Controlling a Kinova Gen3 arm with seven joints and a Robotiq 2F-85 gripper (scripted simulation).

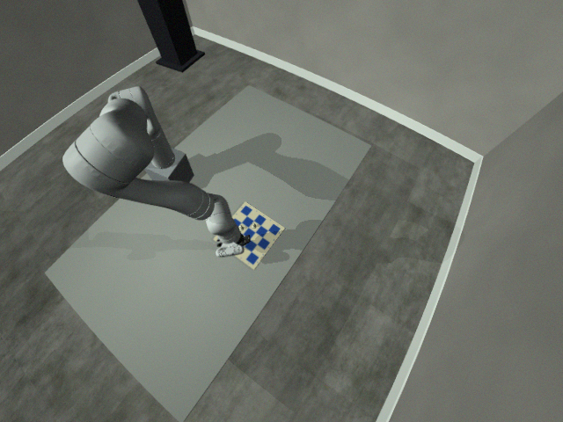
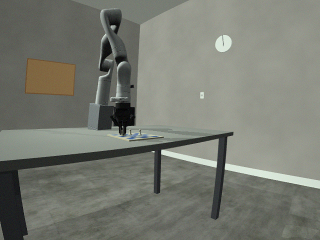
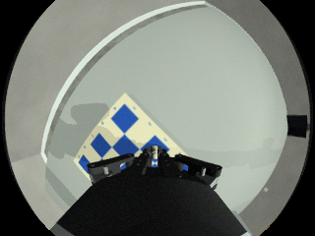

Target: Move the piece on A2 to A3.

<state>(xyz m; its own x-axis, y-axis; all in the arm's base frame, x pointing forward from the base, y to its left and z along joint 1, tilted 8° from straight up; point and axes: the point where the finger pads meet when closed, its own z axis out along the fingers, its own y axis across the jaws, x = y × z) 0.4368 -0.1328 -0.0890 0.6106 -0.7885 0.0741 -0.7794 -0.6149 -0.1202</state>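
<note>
My gripper is now 1 cm short of the chessboard, 8 cm to the right of it and 3 cm above it. The rest, counted from my hand: dark piece: 7 cm behind, 5 cm to the left, 1 cm below.
</note>
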